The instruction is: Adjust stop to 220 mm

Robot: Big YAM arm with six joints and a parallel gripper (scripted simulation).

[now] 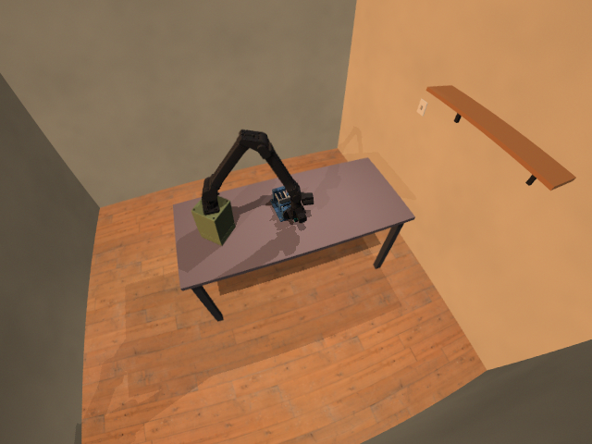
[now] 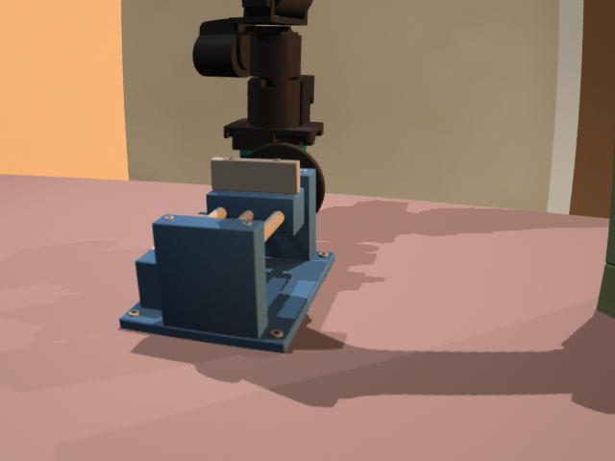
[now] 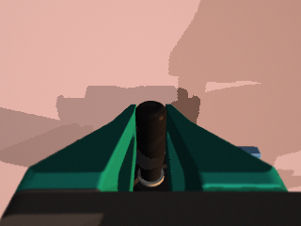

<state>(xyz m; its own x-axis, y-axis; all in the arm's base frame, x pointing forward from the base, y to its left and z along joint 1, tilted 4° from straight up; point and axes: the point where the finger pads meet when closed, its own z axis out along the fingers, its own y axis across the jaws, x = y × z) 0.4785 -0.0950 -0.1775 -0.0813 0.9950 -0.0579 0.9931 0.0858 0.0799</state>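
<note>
My gripper is now 20 mm past the grey stop plate, 130 mm to the right of it and 40 mm below it. From my hand the other things lie so: black crank handle 10 mm to the left.
</note>
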